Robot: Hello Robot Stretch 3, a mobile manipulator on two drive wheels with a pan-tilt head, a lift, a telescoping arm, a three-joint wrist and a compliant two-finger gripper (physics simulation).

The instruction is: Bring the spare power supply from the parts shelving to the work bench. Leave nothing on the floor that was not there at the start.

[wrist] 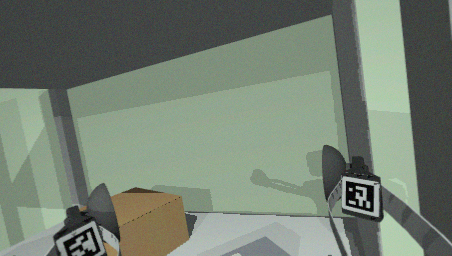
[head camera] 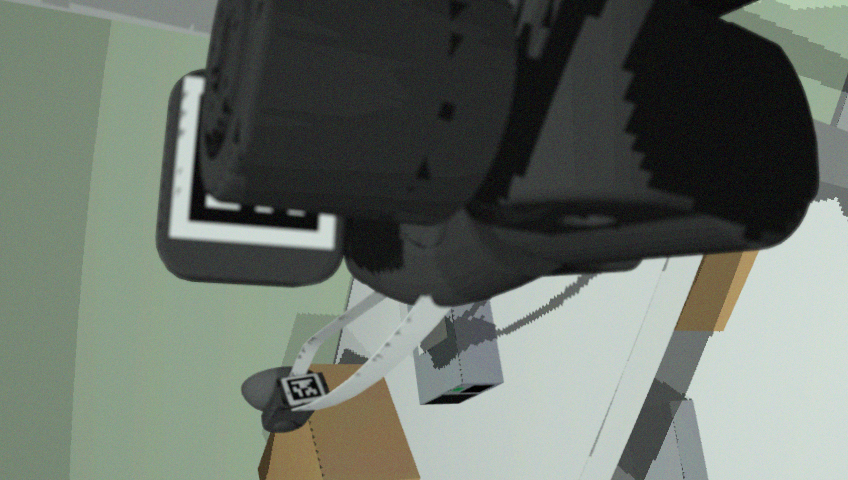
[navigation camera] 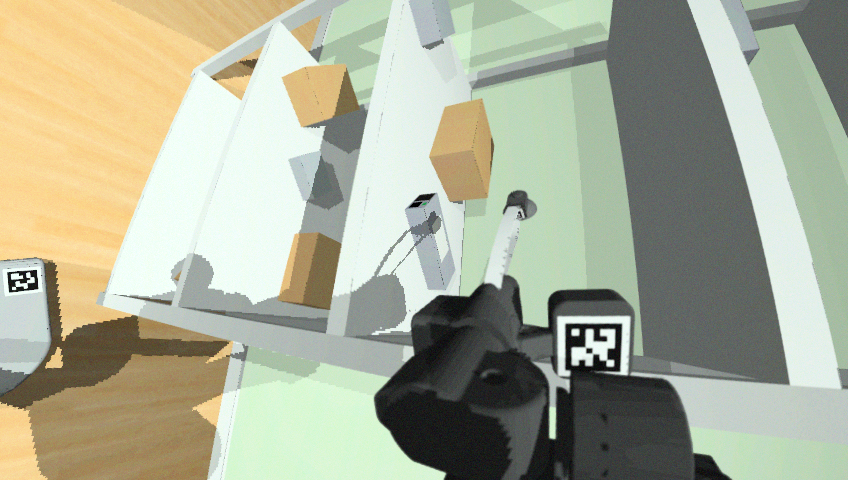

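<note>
The spare power supply (head camera: 484,350) (navigation camera: 431,261) (wrist: 265,247) is a long grey box with a pale label and a black end with a green spot. It lies on a white shelf board of the parts shelving (navigation camera: 267,333). My gripper (wrist: 220,183) is open, its fingers wide apart with no thing between them. It hangs above the shelf board, higher than the power supply and apart from it. One fingertip shows in the head and navigation views; the other is hidden behind the wrist. The wrist also hides part of the power supply in the head view. The work bench does not show.
A brown box (head camera: 363,422) (navigation camera: 461,142) (wrist: 155,222) stands beside the power supply. Another grey unit (navigation camera: 431,20) lies farther along that board. Brown boxes (navigation camera: 321,92) (navigation camera: 306,270) stand on a lower board. A dark shelf underside (navigation camera: 684,208) (wrist: 150,40) is above the gripper.
</note>
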